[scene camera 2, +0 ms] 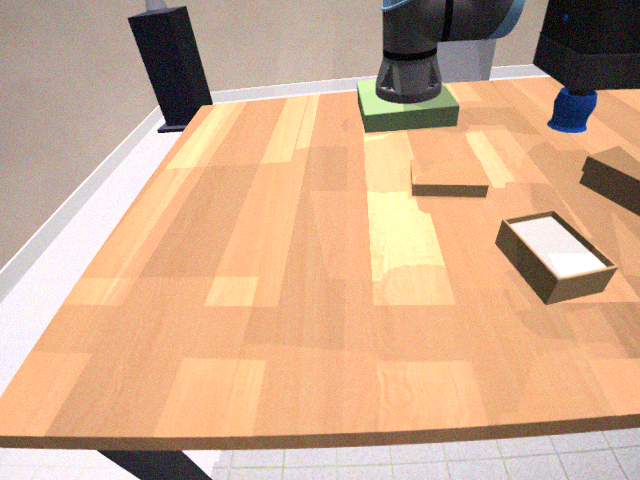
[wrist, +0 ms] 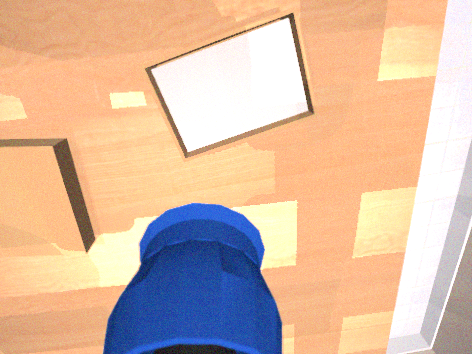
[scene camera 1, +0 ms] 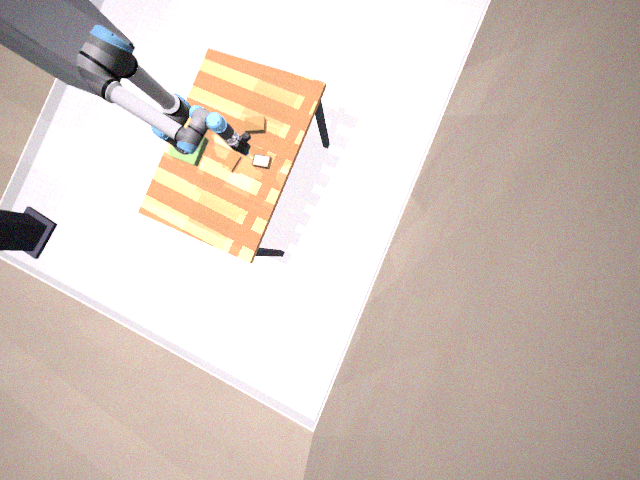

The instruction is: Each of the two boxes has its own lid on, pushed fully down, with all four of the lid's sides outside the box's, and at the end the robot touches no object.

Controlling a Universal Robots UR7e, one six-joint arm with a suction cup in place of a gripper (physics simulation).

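Seen in the pictures: hand, tool point: (scene camera 2: 566, 125) (wrist: 202, 256); arm's base, link origin: (scene camera 2: 407, 90).
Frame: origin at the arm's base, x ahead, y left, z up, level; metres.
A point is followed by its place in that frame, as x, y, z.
Observation:
An open brown box (scene camera 1: 261, 161) {0.533, 0.125, -0.016} (scene camera 2: 527, 266) {0.548, 0.096, -0.031} (wrist: 176, 117) {0.483, 0.113, -0.016} with a white inside stands upright on the table, no lid on it. A flat tan lid (scene camera 1: 226, 156) {0.296, 0.055, -0.026} (scene camera 2: 449, 174) {0.341, 0.040, -0.027} (wrist: 25, 192) {0.336, 0.054, -0.027} lies top up beside it, apart from it. A second box (scene camera 1: 255, 122) {0.375, 0.330, -0.001} (scene camera 2: 615, 173) {0.378, 0.273, -0.007} has a tan lid over it; in scene camera 2 a small step shows low at its left corner, and the frame cuts it off. How far that lid is down I cannot tell. My blue suction cup (scene camera 2: 567, 128) (wrist: 202, 225) is off and bare, raised above the table, touching no object.
The wooden table (scene camera 1: 196, 193) {0.205, -0.262, -0.051} (scene camera 2: 180, 310) {0.612, -0.324, -0.051} bears the green arm base block (scene camera 1: 192, 156) {0.084, -0.055, -0.006} (scene camera 2: 410, 118) {0.108, -0.002, -0.025} at its back. A dark pedestal (scene camera 1: 23, 232) (scene camera 2: 170, 67) stands on the floor beyond the table. The table's front edge runs past the open box.

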